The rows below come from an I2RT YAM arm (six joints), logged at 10 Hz.
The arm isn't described. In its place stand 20 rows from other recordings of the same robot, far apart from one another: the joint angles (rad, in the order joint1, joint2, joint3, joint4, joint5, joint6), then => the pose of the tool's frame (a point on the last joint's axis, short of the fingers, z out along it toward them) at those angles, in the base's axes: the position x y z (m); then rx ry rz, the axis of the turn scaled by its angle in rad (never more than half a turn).
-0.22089, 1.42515, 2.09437, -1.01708, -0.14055, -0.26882 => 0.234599, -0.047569, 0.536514, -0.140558, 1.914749, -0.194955
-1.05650, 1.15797, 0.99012, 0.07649, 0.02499, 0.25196 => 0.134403, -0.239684, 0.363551, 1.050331, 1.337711, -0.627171
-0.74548, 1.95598, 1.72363, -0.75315, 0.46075, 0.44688 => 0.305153, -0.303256, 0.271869, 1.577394, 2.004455, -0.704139
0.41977, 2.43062, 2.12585, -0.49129, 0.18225, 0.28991 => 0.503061, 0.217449, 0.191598, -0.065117, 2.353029, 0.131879
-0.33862, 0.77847, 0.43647, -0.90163, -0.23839, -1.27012 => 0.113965, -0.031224, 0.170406, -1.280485, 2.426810, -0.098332
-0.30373, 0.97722, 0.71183, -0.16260, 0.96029, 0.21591 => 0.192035, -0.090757, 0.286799, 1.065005, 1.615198, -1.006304
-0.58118, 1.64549, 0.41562, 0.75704, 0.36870, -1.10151 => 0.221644, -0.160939, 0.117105, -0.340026, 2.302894, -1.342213
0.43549, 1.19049, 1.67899, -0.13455, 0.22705, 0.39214 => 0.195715, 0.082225, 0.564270, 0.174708, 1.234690, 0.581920
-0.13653, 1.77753, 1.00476, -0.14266, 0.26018, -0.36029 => 0.352983, -0.057739, 0.157856, -0.169858, 2.514994, -0.529814
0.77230, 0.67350, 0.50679, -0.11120, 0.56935, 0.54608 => 0.131724, 0.101526, 0.268151, 0.189653, 1.813179, 0.410982
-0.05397, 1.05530, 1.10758, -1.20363, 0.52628, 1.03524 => 0.172841, -0.027246, 0.320216, 1.423746, 2.072702, -0.344723
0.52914, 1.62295, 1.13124, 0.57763, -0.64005, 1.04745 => 0.317504, 0.210295, 0.323162, -0.154948, 1.767253, 1.679421
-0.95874, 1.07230, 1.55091, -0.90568, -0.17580, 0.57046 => 0.110166, -0.146099, 0.466295, 1.295106, 1.513051, -0.074952
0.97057, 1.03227, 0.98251, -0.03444, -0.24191, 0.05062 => 0.128781, 0.203247, 0.378746, -0.944092, 1.468917, 0.963524
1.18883, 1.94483, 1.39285, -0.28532, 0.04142, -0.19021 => 0.161607, 0.398359, 0.200474, -1.542450, 1.901323, 0.405777
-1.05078, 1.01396, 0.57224, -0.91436, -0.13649, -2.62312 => 0.079181, -0.128538, 0.180365, -2.170186, 2.135148, -0.371276
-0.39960, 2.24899, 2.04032, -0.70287, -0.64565, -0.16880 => 0.469392, -0.174981, 0.246056, 0.003348, 2.307504, 0.516245
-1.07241, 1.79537, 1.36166, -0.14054, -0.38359, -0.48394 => 0.210635, -0.359174, 0.264228, 0.402452, 2.104208, -0.519043
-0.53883, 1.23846, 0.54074, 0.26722, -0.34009, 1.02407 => 0.227460, -0.122149, 0.206742, 1.266241, 1.592381, 0.648565
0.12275, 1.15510, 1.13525, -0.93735, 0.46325, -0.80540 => 0.220769, 0.011208, 0.323604, -0.985636, 2.401279, -0.849788
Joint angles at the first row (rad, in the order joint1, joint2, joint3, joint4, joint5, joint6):
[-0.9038 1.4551 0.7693 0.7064 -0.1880 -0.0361]
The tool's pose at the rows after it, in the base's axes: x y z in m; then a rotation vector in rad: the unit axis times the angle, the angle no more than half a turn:
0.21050, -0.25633, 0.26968, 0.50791, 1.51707, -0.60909
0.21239, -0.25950, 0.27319, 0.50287, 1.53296, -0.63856
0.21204, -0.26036, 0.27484, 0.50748, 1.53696, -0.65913
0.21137, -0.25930, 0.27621, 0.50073, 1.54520, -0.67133
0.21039, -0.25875, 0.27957, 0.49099, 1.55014, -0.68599
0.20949, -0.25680, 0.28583, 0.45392, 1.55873, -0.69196
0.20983, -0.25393, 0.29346, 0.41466, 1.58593, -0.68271
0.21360, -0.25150, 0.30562, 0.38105, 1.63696, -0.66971
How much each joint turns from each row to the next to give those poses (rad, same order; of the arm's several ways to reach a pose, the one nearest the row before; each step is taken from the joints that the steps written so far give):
[0.0001 0.0180 0.0256 -0.0244 -0.0036 -0.0291]
[0.0001 0.0058 0.0252 -0.0293 0.0145 -0.0284]
[-0.0009 -0.0019 0.0067 -0.0113 0.0149 -0.0122]
[0.0008 -0.0081 0.0007 -0.0128 0.0038 -0.0147]
[-0.0011 -0.0098 0.0058 -0.0155 0.0018 -0.0162]
[-0.0007 -0.0171 0.0103 -0.0242 -0.0207 -0.0264]
[0.0033 -0.0206 0.0222 -0.0594 -0.0276 -0.0280]
[0.0118 -0.0157 0.0561 -0.1142 -0.0161 -0.0353]

